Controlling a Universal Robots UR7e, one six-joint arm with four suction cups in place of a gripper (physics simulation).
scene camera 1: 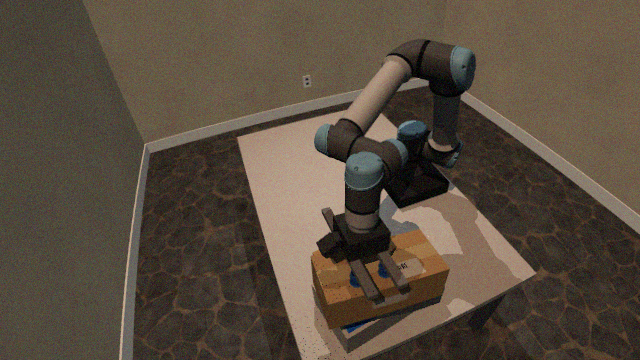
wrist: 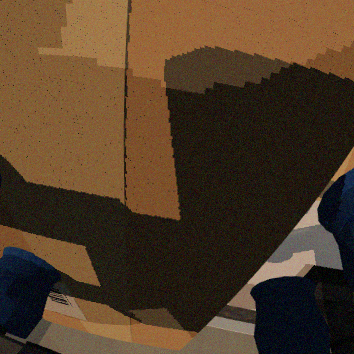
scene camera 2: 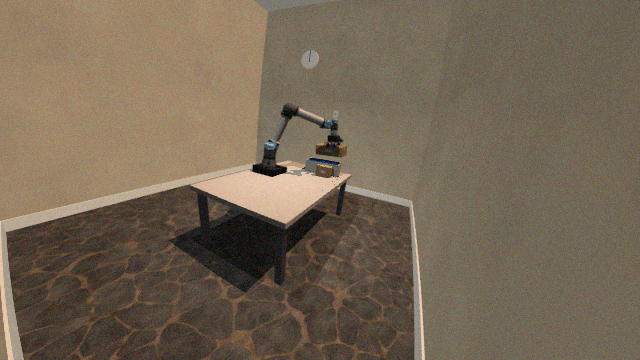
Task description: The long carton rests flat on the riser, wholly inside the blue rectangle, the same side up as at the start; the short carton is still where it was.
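Frame: origin at the arm's base, x ahead, y left, z up, level; metres.
Where they show: end effector, tool point: (wrist: pixel 160 234) (scene camera 2: pixel 333 146); arm's base, origin of the base link: (scene camera 1: pixel 407 168) (wrist: pixel 343 314) (scene camera 2: pixel 268 166).
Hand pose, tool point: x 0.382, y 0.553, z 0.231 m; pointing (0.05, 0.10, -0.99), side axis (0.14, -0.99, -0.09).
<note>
Things, the pixels of their top centre, and the offset from my tool point. Level surfaces: height alone.
- long carton, middle of its top: (wrist: pixel 49 306) (scene camera 1: pixel 379 260) (scene camera 2: pixel 332 143) 0.040 m back, 0.038 m left, 0.032 m up
- grey riser, middle of its top: (scene camera 1: pixel 380 280) (scene camera 2: pixel 324 161) 0.076 m back, 0.022 m right, 0.171 m down
- blue rectangle, middle of its top: (scene camera 1: pixel 380 280) (scene camera 2: pixel 324 161) 0.076 m back, 0.022 m right, 0.171 m down
- short carton, middle of its top: (wrist: pixel 333 150) (scene camera 2: pixel 324 165) 0.016 m ahead, 0.160 m right, 0.186 m down
- pale table, its level: 0.291 m down
The long carton (scene camera 1: pixel 425 287) (scene camera 2: pixel 321 149) (wrist: pixel 75 115) is a brown box with a pale label on top. It hangs level from my suction gripper (scene camera 1: pixel 370 274) (scene camera 2: pixel 332 144), whose blue cups meet its top. In the second scene view a gap shows between the carton and the grey riser (scene camera 1: pixel 360 339) (scene camera 2: pixel 310 166) below. Part of the blue rectangle (scene camera 1: pixel 361 325) (scene camera 2: pixel 316 161) shows on the riser's top; the carton hides much of it in the first scene view. The short carton (scene camera 2: pixel 324 171) stands on the table in front of the riser in the second scene view.
The pale table (scene camera 1: pixel 280 200) (scene camera 2: pixel 250 195) carries the arm's black base (scene camera 1: pixel 417 187) (scene camera 2: pixel 270 169), behind the riser in the first scene view. The arm's shadow falls across the table. The riser stands near a table edge.
</note>
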